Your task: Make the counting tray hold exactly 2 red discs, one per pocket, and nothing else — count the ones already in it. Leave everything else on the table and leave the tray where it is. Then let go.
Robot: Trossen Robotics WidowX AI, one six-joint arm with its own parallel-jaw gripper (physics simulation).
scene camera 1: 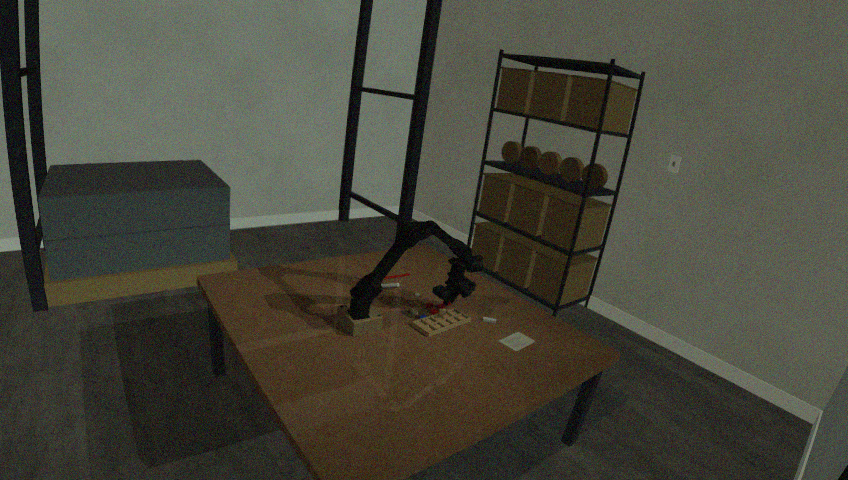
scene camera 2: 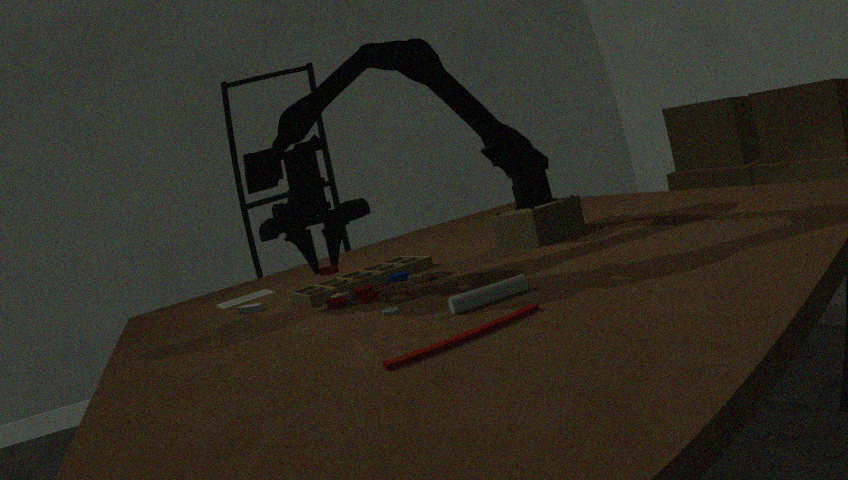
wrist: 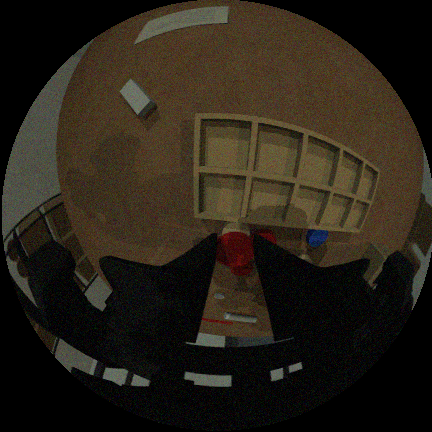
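The wooden counting tray (scene camera 1: 450, 328) (wrist: 197, 190) has two rows of pockets; the pockets look empty in the wrist view. My gripper (scene camera 2: 327, 268) (wrist: 234, 238) is shut on a red disc (scene camera 2: 329, 270) (wrist: 235, 251), held above the table beside the tray's long edge, near its end pocket. Loose red discs (scene camera 2: 364, 293) (wrist: 266, 237) lie beside the tray, another one (scene camera 2: 336, 302) next to them; the held disc and fingers partly hide them in the wrist view. A blue disc (scene camera 2: 399, 276) (wrist: 317, 237) lies by the same edge. A beige disc (wrist: 236, 229) is partly hidden behind the held disc.
Another pale disc (wrist: 306, 258) is partly behind a finger. A small white piece (scene camera 2: 389, 311) (wrist: 219, 296), a white cylinder (scene camera 2: 487, 293) (wrist: 241, 318) and a red rod (scene camera 2: 461, 337) lie farther off. A white block (scene camera 2: 250, 308) (wrist: 136, 97) and a paper sheet (scene camera 1: 516, 340) (wrist: 190, 20) lie past the tray's end.
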